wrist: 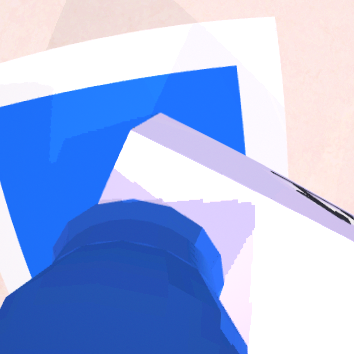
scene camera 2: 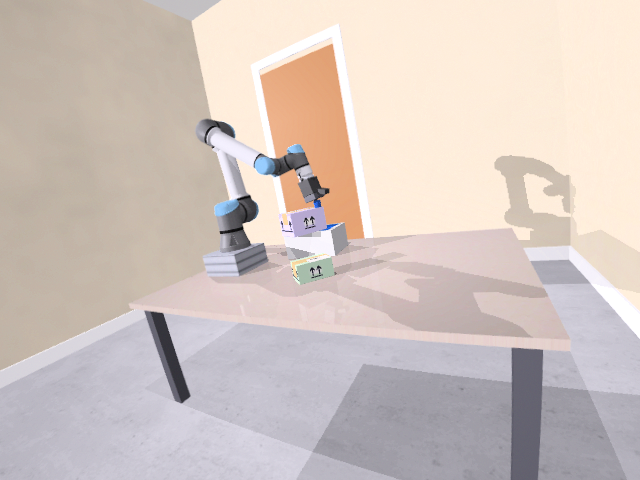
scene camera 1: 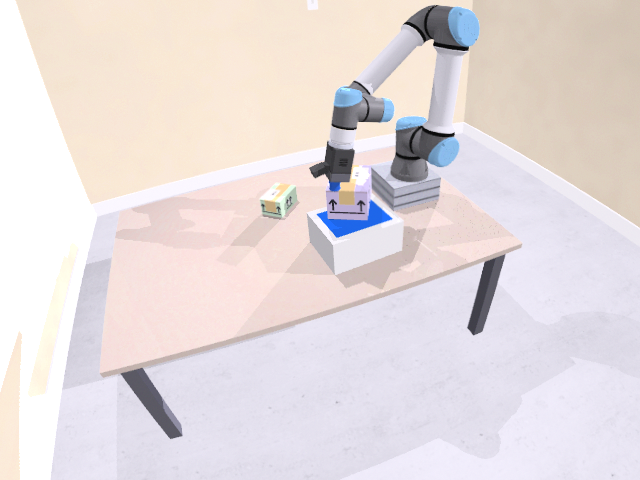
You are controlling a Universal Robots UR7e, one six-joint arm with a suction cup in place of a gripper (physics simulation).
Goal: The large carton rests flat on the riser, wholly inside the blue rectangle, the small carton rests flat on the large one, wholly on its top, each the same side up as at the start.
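The large lilac carton (scene camera 1: 347, 208) (scene camera 2: 299, 223) (wrist: 200, 185) is over the blue rectangle (scene camera 1: 361, 224) (wrist: 200, 100) on the white riser (scene camera 1: 368, 249) (scene camera 2: 339, 239) (wrist: 261, 50), its arrows up. In camera 2 its left end reaches past the riser's side. Whether its underside touches the riser is hard to tell. My suction cup (scene camera 1: 334, 185) (scene camera 2: 317, 204) (wrist: 142, 235) is shut on its top, near a corner; the wrist view shows that corner dipped beside the cup. The small green carton (scene camera 1: 279, 200) (scene camera 2: 314, 270) rests on the table, arrows up, apart from the riser.
The grey slatted robot base (scene camera 1: 413, 193) (scene camera 2: 222, 264) stands on the table (scene camera 1: 196, 289) (scene camera 2: 413, 310) near the riser. Behind the table, as camera 1 sees it, is a wall (scene camera 1: 206, 77). The arm reaches over from the base.
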